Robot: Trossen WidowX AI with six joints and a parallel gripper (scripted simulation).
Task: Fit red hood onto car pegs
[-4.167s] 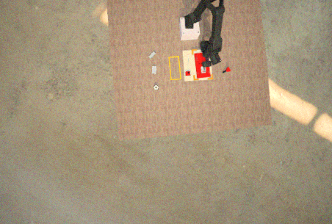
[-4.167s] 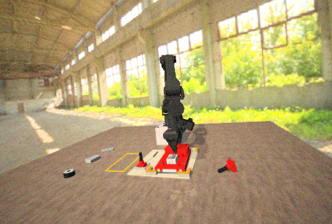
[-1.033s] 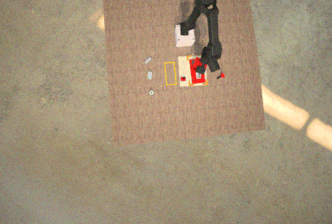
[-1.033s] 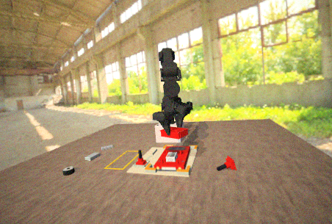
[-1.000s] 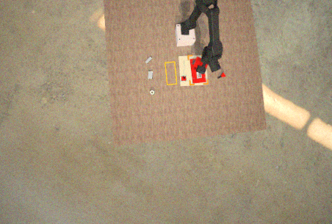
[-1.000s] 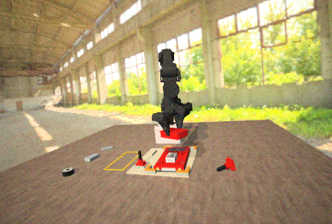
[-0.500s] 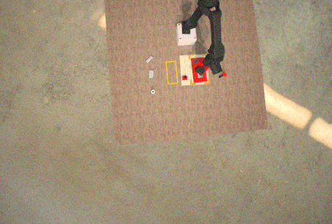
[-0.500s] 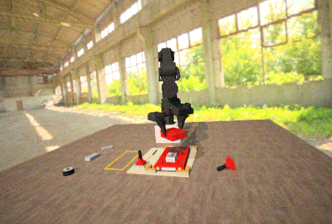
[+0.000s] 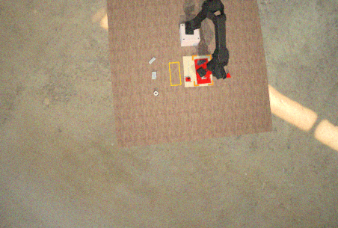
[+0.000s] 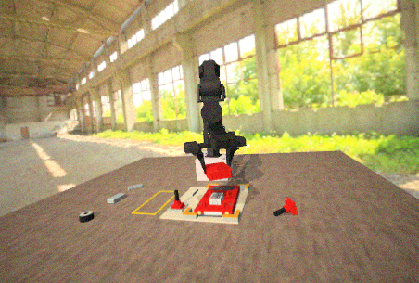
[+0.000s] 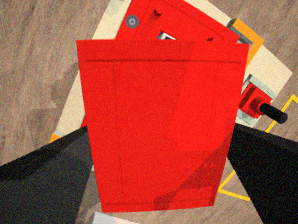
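Right now my gripper tip is 30 mm short of the engine block, 10 mm to the right of it and 80 mm above it. The rest, counted from my gripper tip: red hood: 10 mm above.
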